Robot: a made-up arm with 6 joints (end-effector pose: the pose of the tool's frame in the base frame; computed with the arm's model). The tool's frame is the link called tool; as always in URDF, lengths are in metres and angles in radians.
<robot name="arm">
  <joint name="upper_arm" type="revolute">
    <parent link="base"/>
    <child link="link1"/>
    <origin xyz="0.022 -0.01 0.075" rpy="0 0 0"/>
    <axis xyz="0 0 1"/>
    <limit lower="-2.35" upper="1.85"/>
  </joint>
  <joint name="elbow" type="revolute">
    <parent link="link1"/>
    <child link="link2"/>
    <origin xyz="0.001 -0.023 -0.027" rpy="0 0 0"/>
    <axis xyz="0.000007 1 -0.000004"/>
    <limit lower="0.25" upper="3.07"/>
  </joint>
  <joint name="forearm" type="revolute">
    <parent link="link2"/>
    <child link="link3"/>
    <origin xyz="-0.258 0.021 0.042" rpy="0 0 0"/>
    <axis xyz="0.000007 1 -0.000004"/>
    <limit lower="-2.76" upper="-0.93"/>
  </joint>
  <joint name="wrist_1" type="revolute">
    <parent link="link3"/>
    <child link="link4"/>
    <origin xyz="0.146 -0.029 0" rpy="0 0 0"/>
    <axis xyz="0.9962 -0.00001 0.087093"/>
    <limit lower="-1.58" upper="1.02"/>
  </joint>
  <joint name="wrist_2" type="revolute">
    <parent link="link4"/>
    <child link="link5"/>
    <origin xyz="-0.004 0.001 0.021" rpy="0 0 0"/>
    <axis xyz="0.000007 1 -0.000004"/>
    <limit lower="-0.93" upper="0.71"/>
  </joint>
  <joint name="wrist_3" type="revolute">
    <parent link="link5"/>
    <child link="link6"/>
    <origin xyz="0.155 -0.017 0.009" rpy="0 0 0"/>
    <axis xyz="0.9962 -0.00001 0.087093"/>
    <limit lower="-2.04" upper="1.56"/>
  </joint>
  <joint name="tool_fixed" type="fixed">
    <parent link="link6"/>
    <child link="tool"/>
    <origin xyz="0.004 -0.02 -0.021" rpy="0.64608 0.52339 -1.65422"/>
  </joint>
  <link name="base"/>
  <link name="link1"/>
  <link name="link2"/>
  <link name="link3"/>
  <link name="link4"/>
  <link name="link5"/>
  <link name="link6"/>
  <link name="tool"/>
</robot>
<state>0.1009 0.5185 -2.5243 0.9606 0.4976 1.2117</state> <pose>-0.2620 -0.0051 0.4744 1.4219 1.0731 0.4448</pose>
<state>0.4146 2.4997 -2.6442 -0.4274 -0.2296 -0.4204</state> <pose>0.5146 0.1491 0.2796 0.7565 -0.9144 -1.0191</pose>
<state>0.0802 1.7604 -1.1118 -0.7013 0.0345 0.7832</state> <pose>0.3607 -0.0371 0.1200 0.3274 0.3628 -1.9140</pose>
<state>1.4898 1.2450 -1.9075 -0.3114 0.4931 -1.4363</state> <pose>0.1194 0.1794 0.4721 0.7043 -1.2842 -0.0932</pose>
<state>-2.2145 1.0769 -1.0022 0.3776 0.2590 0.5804</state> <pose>-0.1254 -0.1536 0.2306 -1.3297 0.6287 1.4930</pose>
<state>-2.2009 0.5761 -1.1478 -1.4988 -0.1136 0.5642</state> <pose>-0.0240 -0.0282 0.4168 1.0423 1.3908 1.9948</pose>
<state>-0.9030 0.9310 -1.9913 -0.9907 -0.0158 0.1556</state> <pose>-0.0235 -0.0377 0.5594 0.3556 -2.2603 -1.7955</pose>
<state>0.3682 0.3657 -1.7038 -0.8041 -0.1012 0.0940</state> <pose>-0.1468 -0.1261 0.4816 1.7329 -1.4262 -0.8307</pose>
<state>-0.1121 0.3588 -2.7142 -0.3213 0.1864 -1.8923</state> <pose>-0.4439 -0.0132 0.3653 -0.2346 2.0276 1.1201</pose>
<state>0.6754 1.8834 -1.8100 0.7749 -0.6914 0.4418</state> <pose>0.4108 0.1522 0.3234 1.8855 1.1160 -1.0657</pose>
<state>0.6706 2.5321 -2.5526 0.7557 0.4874 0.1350</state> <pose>0.4258 0.3079 0.0990 0.5861 1.2075 -1.1618</pose>
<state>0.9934 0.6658 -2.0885 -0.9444 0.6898 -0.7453</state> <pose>0.0536 -0.1914 0.4988 0.9643 -1.3323 -1.3194</pose>
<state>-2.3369 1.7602 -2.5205 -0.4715 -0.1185 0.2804</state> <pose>-0.2134 -0.1785 0.5268 0.2752 1.8833 1.7723</pose>
